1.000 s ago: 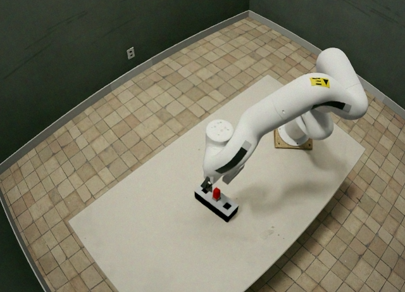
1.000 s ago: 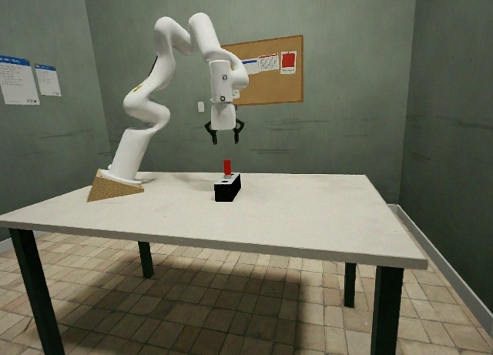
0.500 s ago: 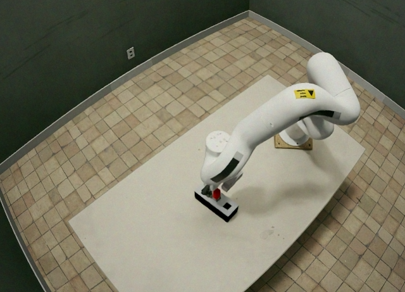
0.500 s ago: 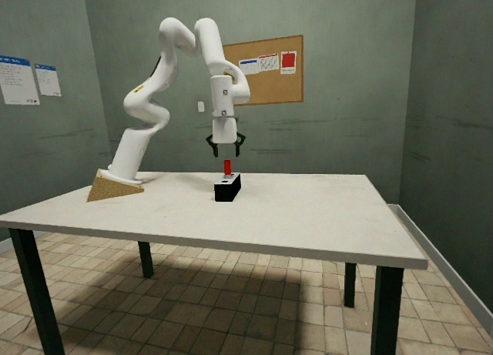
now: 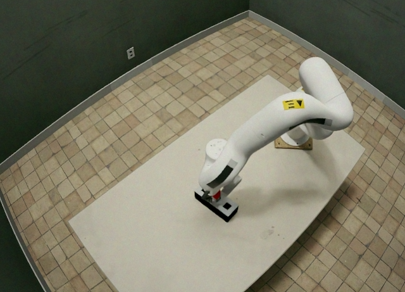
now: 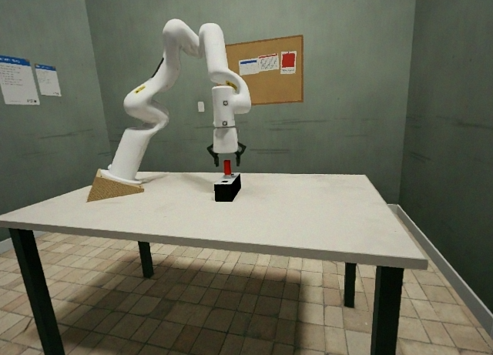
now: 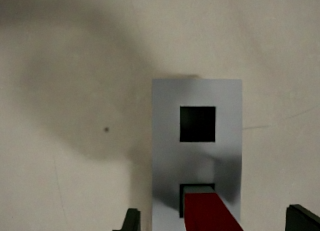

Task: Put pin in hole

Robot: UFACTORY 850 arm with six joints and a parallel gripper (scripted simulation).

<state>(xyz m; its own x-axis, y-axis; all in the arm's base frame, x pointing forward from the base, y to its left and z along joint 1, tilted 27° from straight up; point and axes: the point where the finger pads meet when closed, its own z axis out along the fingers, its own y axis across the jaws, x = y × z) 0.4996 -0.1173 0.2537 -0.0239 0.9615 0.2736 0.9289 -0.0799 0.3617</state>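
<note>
The black block lies 100 mm below my hand. Round my hand: pin: 10 mm below.
</note>
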